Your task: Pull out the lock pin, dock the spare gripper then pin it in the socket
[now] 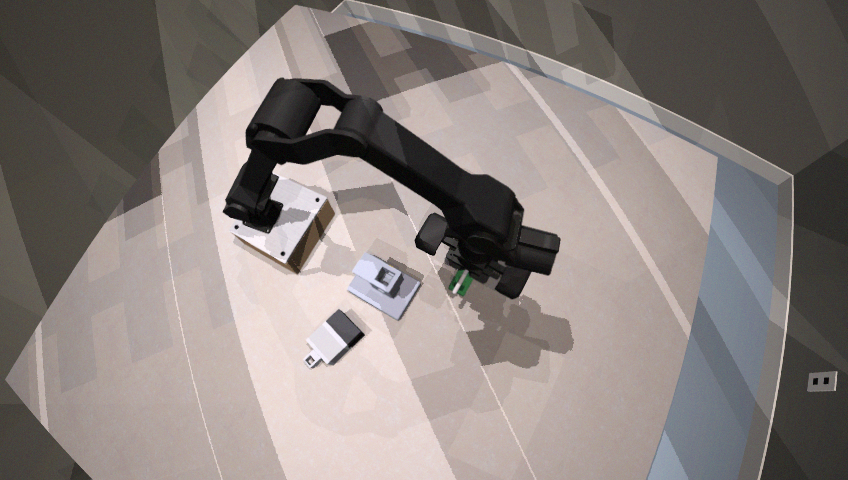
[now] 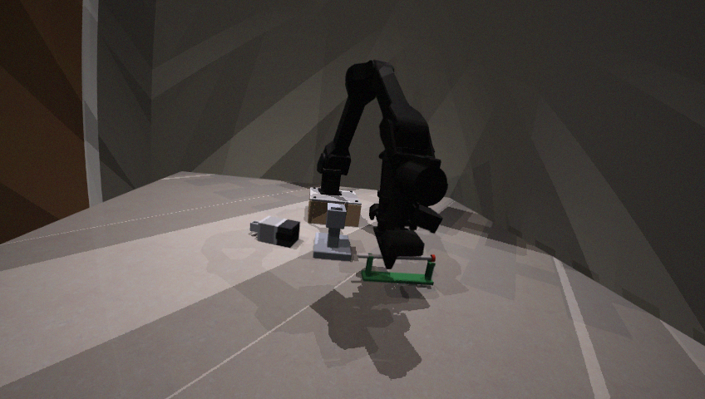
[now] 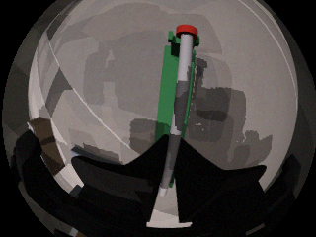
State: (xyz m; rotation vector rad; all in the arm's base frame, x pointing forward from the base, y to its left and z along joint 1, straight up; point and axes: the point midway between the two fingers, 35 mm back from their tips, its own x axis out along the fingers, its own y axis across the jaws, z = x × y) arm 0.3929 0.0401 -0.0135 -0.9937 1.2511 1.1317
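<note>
Right now my gripper tip is 2 cm to the right of the green cradle. Also, from my gripper tip: grey mount (13 cm behind, 8 cm to the right, 3 cm above); then spare gripper (21 cm to the right, 19 cm behind).
</note>
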